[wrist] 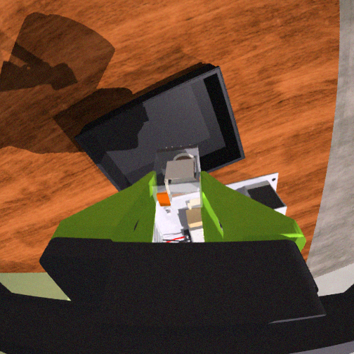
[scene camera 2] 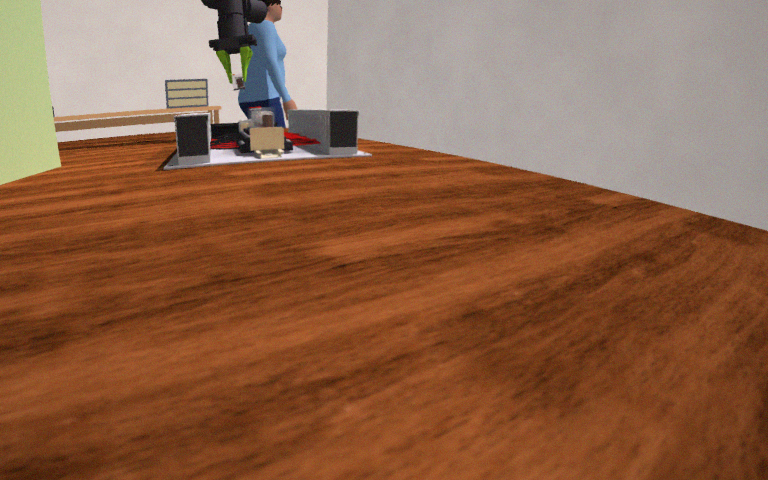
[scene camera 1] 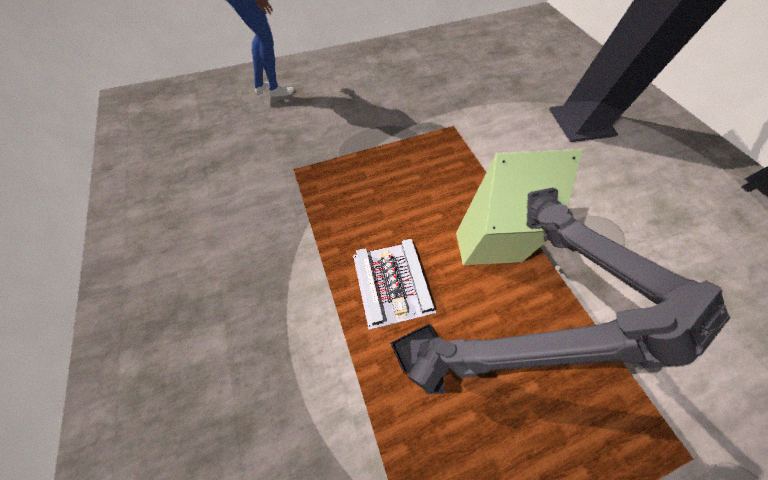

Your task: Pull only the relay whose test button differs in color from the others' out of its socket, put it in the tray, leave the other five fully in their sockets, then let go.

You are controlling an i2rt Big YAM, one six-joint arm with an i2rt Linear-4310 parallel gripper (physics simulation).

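Note:
A clear relay with an orange test button is held between the green fingertips of my gripper, which is shut on it. In the wrist view the relay hangs above the near part of the dark tray, whose rim also shows in scene camera 1, partly hidden by the wrist. The white relay panel lies beside the tray. Other relays with red buttons stand in a row on the panel. How deep each sits is too small to tell.
Grey wire ducts flank the relay row. A pale green block carries the arm's base on the wooden table. A person stands beyond the table, and a dark column stands behind the block.

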